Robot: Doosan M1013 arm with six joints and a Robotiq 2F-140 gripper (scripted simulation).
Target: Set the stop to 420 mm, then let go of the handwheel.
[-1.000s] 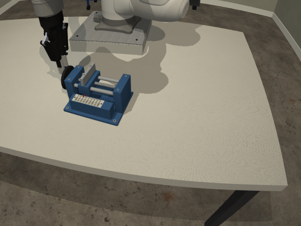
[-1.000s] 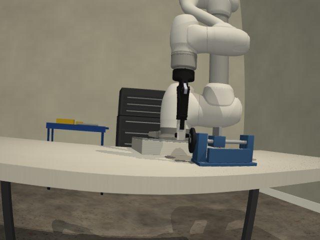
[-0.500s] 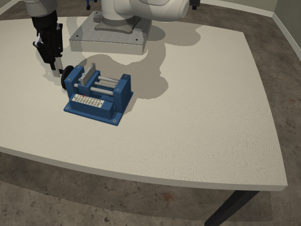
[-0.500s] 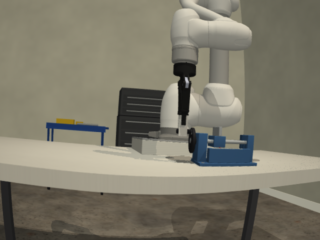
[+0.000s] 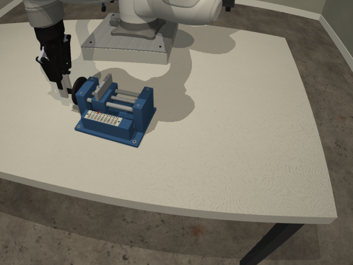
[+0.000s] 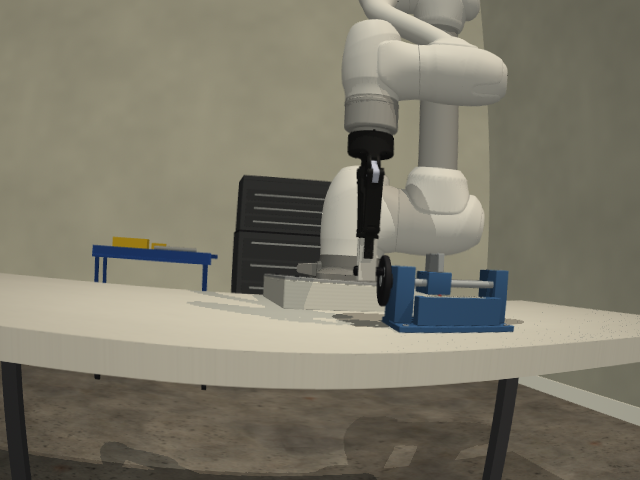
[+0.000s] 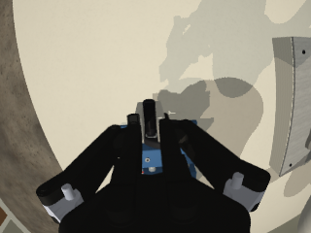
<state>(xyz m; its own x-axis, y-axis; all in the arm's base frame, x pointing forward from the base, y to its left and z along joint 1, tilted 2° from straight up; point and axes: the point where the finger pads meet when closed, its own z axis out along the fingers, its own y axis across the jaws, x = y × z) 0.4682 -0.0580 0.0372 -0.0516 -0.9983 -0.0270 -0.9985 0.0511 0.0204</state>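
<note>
Now: the stop block 12 cm to the left of my hand, 2 cm below it and 1 cm behind it. Round my hand: black handwheel: 2 cm to the left, 2 cm below, 1 cm behind.
</note>
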